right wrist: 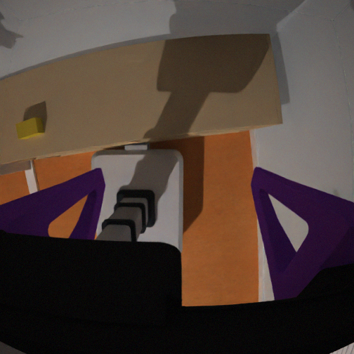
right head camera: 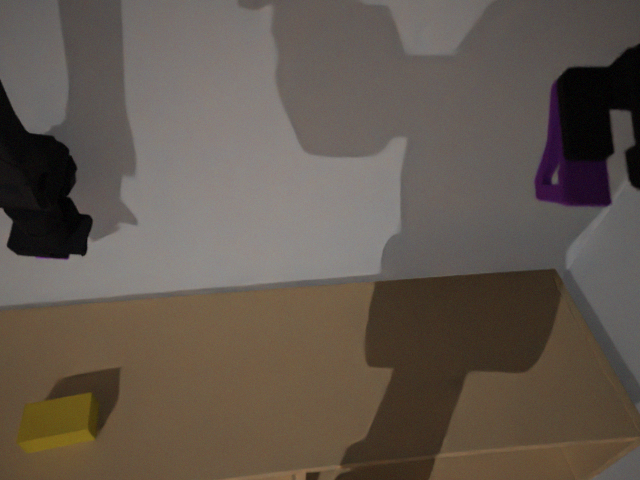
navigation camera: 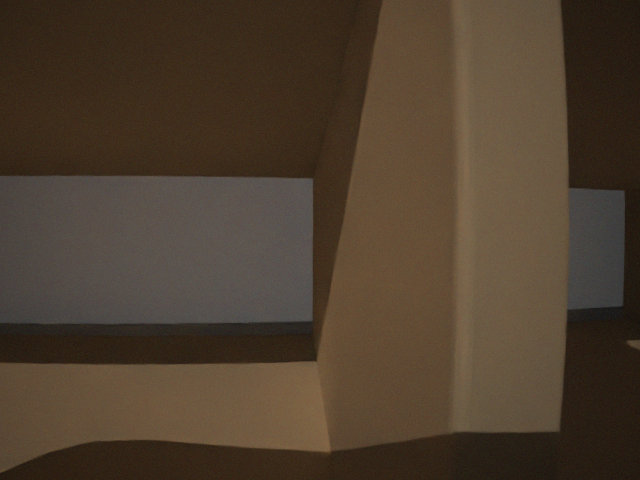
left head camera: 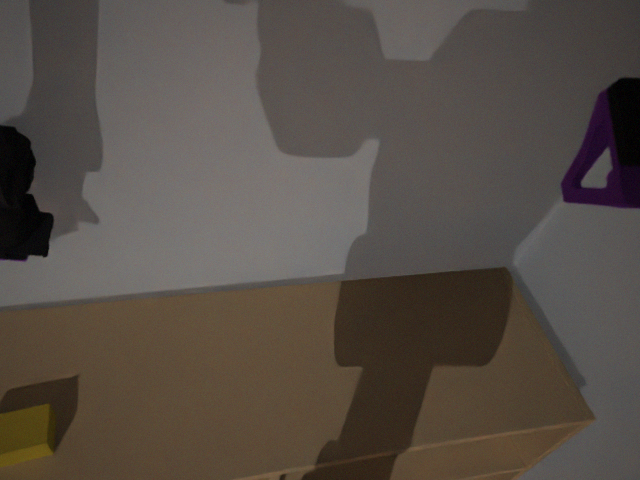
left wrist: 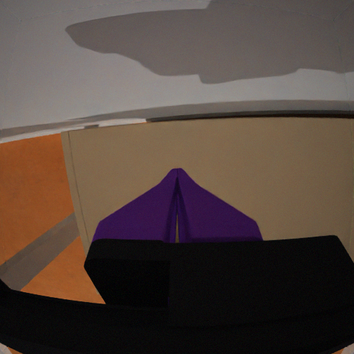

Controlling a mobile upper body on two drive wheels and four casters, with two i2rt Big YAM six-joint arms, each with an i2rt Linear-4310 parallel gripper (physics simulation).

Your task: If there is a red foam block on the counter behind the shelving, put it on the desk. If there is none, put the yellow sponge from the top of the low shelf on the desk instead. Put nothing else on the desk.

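Frame: origin at the left arm's base, x left, y back, z up, level; metres.
Where they show: left gripper, fingertip midpoint: (right head camera: 67,253) (left head camera: 21,254); right gripper, fingertip midpoint: (right head camera: 617,190) (left head camera: 632,194).
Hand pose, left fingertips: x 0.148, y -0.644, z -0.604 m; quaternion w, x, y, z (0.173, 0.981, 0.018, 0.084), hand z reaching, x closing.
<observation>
After its pixels a point has its place.
The yellow sponge (left head camera: 24,431) {z -0.755, x 0.118, y -0.426 m} (right head camera: 57,417) {z -0.755, x 0.136, y -0.426 m} (right wrist: 30,128) lies on the top of the low wooden shelf (left head camera: 206,361) {z -0.800, x -0.133, y -0.559 m} (right head camera: 232,361) {z -0.800, x -0.122, y -0.552 m} (left wrist: 280,165) (right wrist: 110,90), at its left part in both head camera views. My left gripper (left wrist: 176,176) is shut and empty above the shelf top. In the right head camera view its arm shows at the left edge, above and apart from the sponge. The sponge does not show in the left wrist view. My right gripper (right wrist: 177,175) is open and empty, far to the right of the sponge. No red foam block, counter or desk shows in these views.
A pale wall (left head camera: 206,206) {z -0.580, x -0.125, y -0.745 m} (right head camera: 232,206) {z -0.577, x -0.118, y -0.744 m} stands behind the shelf, and another wall (right wrist: 315,100) at its right end. The robot's pale base (right wrist: 167,200) stands close to the shelf's front on the orange floor (right wrist: 220,225). A shelf upright (navigation camera: 511,217) fills much of the navigation view.
</observation>
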